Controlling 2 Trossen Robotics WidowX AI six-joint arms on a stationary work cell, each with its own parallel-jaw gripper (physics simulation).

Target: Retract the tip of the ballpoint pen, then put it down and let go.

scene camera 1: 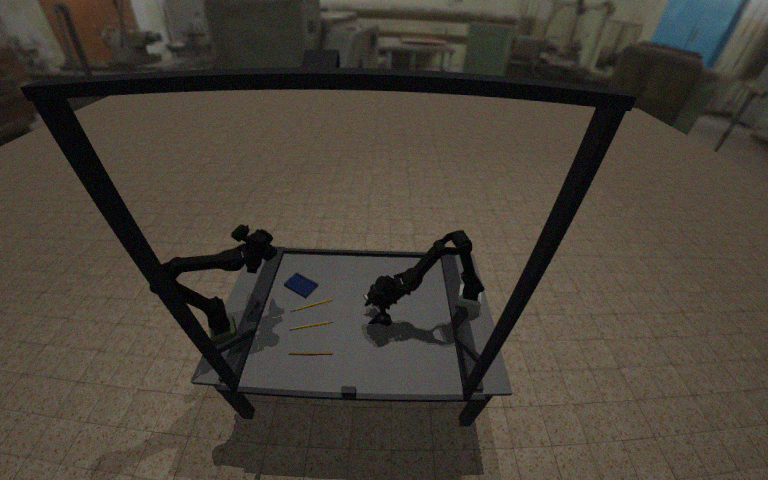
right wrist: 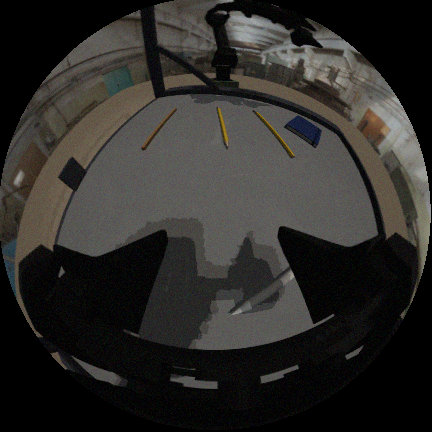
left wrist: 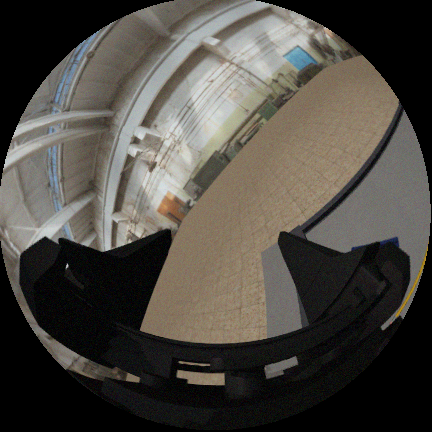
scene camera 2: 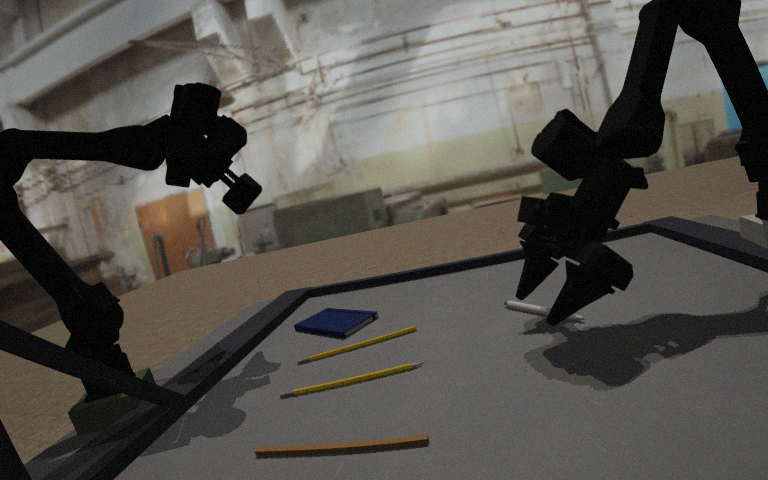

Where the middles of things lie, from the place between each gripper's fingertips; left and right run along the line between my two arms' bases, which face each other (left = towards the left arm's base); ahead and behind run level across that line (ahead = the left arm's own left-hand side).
I see my right gripper 240 mm short of the blue block (scene camera 2: 340,323), 290 mm to the right of it and 40 mm above it.
Right now the blue block is 32 cm below my left hand, 14 cm to the right of it and 4 cm behind it.
